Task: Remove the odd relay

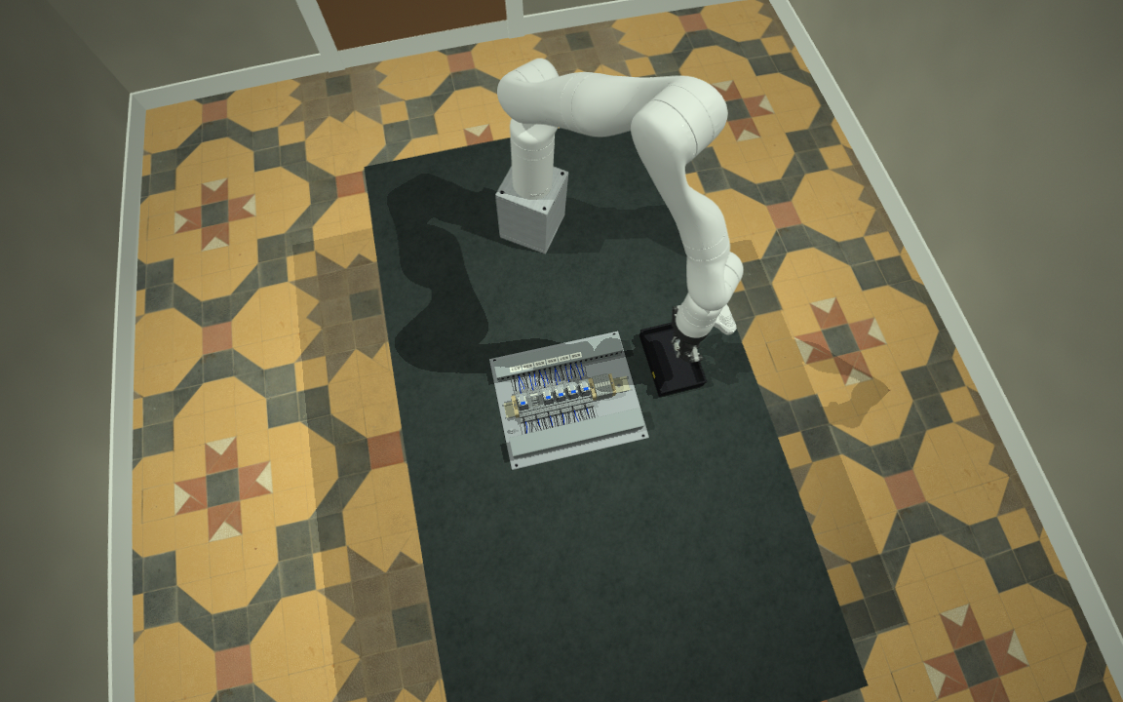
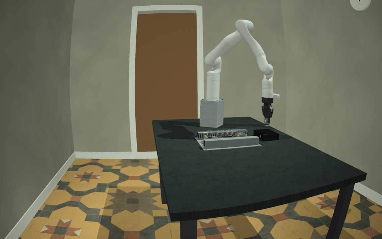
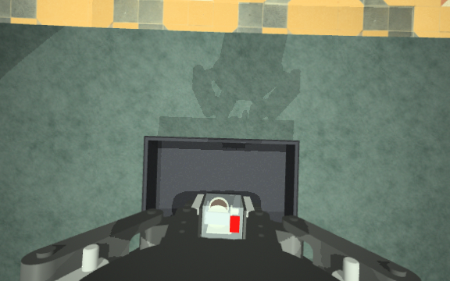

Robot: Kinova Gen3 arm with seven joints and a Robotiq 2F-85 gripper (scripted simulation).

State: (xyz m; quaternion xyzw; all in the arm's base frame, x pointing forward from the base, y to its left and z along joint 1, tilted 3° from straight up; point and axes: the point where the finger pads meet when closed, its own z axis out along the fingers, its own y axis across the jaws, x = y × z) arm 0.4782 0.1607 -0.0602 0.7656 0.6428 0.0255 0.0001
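My gripper is now 9 cm above the black parts tray. The rest, counted from my hand: panel: 2 cm behind, 27 cm to the right, 10 cm below; then clear relay: 1 cm below.
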